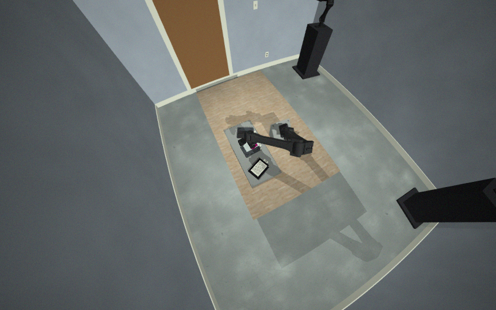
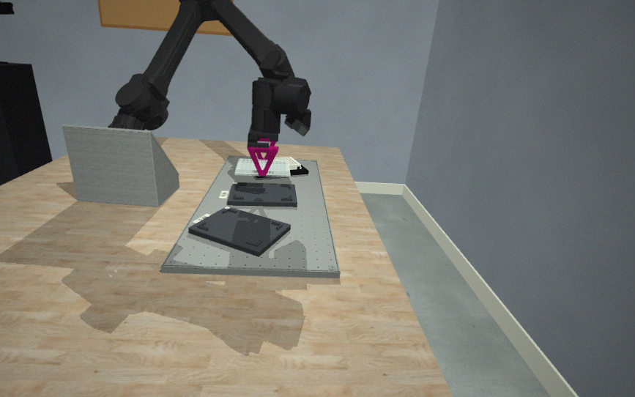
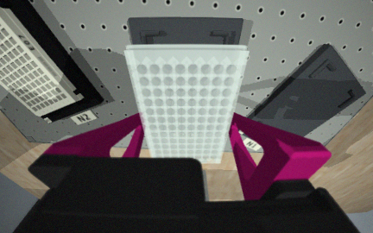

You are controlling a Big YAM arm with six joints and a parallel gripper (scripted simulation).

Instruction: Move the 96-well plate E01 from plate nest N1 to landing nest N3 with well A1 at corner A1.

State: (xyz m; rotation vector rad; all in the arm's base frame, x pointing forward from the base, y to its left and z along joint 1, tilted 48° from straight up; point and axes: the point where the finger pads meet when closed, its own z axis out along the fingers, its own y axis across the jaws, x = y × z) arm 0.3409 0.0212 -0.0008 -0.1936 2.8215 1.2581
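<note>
The dark nest N3 is 70 mm below my hand. Round my hand: dark plate nest N1: 190 mm to the right, 70 mm below, 10 mm behind; N1 label: 150 mm to the right, 100 mm behind, 80 mm below; N2 label: 170 mm to the left, 80 mm below, 80 mm behind.
</note>
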